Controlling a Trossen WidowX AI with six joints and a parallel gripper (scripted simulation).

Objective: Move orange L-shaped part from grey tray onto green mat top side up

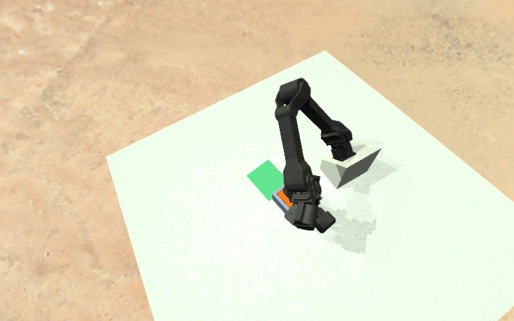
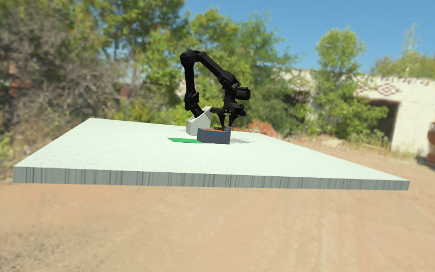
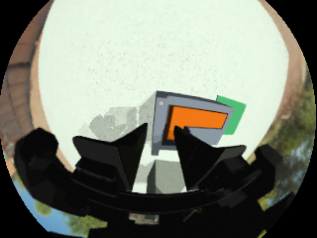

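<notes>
My gripper tip is 10 mm short of the orange L-shaped part, 60 mm to the left of it and 30 mm above it. The rest, counted from my gripper tip: green mat: 40 mm ahead, 220 mm to the right, 90 mm below.
</notes>
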